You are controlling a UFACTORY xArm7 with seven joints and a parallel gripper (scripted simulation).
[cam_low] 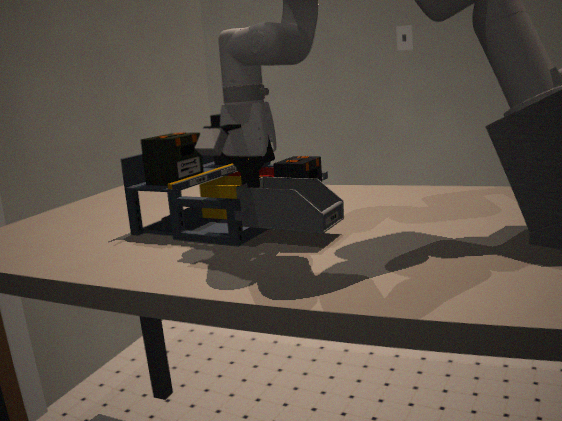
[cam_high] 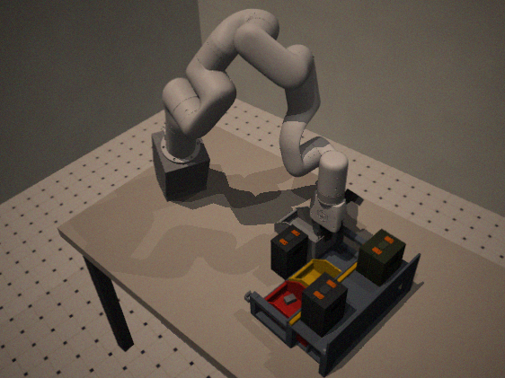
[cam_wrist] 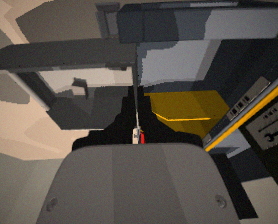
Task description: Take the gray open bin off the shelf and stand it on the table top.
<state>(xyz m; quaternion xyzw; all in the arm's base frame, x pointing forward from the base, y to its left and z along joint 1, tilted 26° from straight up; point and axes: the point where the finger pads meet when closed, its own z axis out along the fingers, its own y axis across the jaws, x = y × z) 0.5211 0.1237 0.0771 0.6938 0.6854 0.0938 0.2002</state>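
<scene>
Now: the gray open bin 80 mm behind my hand and 40 mm below it. Round my hand: yellow bin: 80 mm ahead, 120 mm to the right, 60 mm below; red bin: 80 mm ahead, 230 mm to the right, 60 mm below; dark box: 60 mm behind, 100 mm to the right, 40 mm below.
</scene>
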